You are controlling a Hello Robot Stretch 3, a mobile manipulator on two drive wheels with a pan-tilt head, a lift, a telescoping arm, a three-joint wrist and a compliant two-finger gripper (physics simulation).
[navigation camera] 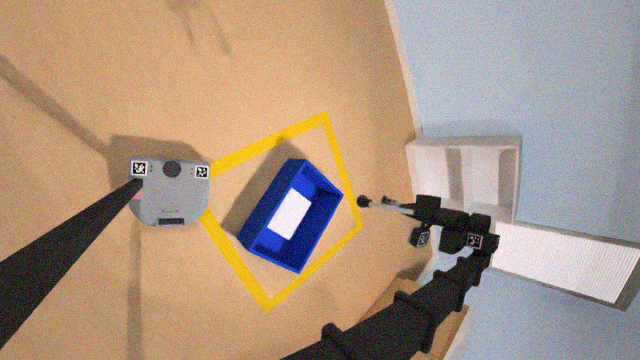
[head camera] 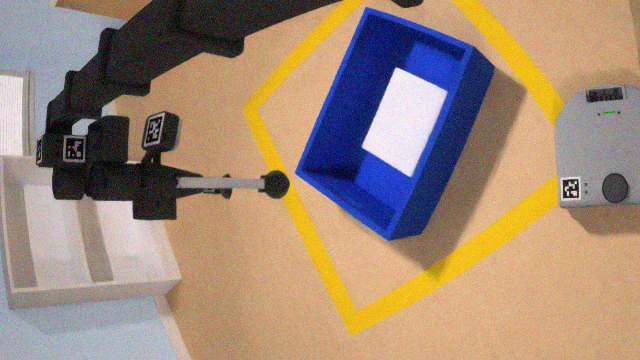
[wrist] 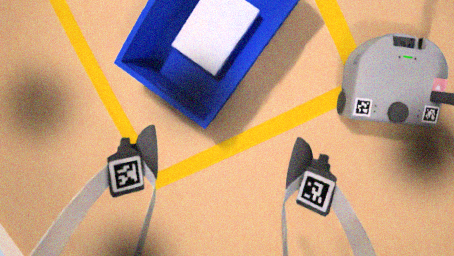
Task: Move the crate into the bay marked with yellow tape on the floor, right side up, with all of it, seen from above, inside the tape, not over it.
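Where they show: gripper, fingertip midpoint: (navigation camera: 369,200) (head camera: 258,185); robot's base, origin of the base link: (navigation camera: 172,168) (head camera: 613,187).
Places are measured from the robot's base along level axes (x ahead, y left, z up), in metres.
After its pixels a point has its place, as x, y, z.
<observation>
The blue crate (head camera: 450,150) {-0.132, -0.523, 0.094} (navigation camera: 320,217) {-0.260, -0.890, 0.144} (wrist: 175,80) stands open side up on the floor, turned at an angle within the yellow tape (head camera: 321,260) {0.220, -1.095, 0.001} (navigation camera: 241,265) {-0.585, -0.405, 0.001} (wrist: 96,75). Floor shows between much of the crate and the tape; in the navigation view one rim corner appears very close to the tape's inner edge. A white block (head camera: 405,122) {-0.234, -0.685, 0.071} (navigation camera: 290,215) {-0.253, -0.695, 0.072} (wrist: 216,35) lies inside the crate. My gripper (head camera: 250,185) {-0.021, -0.542, 0.816} (navigation camera: 375,201) {-0.021, -0.542, 0.816} (wrist: 224,150) {-0.021, -0.542, 0.816} is open, its fingers wide apart with nothing between them. It is apart from the crate, beyond its shelf-side end.
My grey base (head camera: 600,150) {-0.094, -0.036, 0.160} (navigation camera: 170,195) {-0.115, 0.001, 0.160} (wrist: 390,85) hides one corner of the tape. A white shelf unit (head camera: 100,294) {0.498, -2.243, 0.510} (navigation camera: 465,142) {0.469, -2.194, 0.614} stands by the blue wall, beyond the gripper. A brown cabinet (head camera: 100,7) {-1.131, -2.236, 0.582} is near the wall. My arm covers part of the view toward it.
</observation>
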